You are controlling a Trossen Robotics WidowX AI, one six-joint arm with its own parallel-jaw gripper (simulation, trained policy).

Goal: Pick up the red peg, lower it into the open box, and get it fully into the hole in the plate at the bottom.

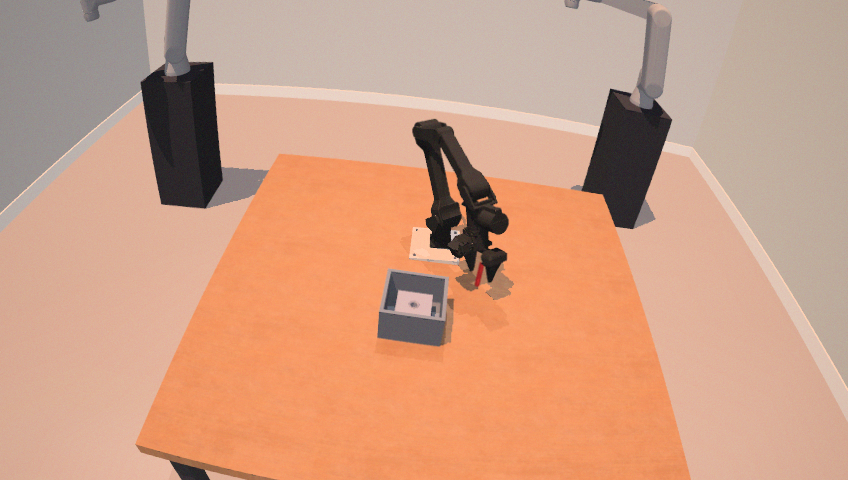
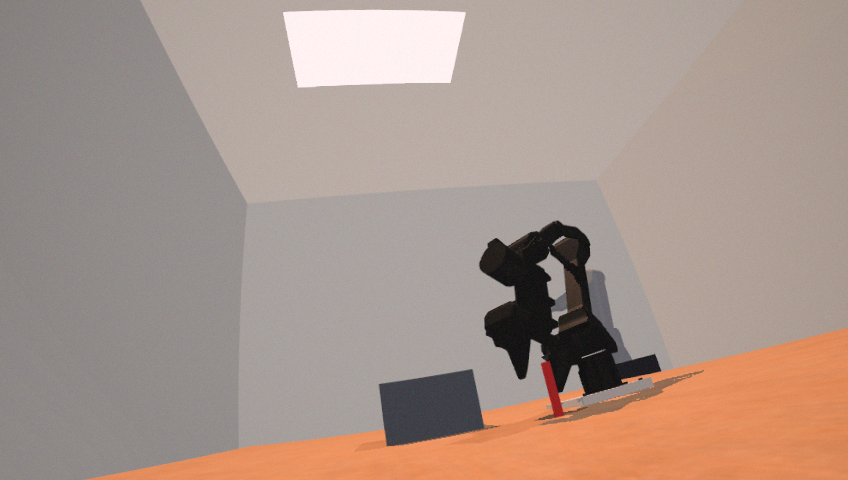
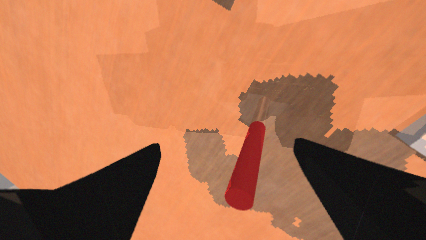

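Image 1 shows my gripper, and image 3 shows my gripper too. Along with it I can see a grey box, a red peg and a pale plate.
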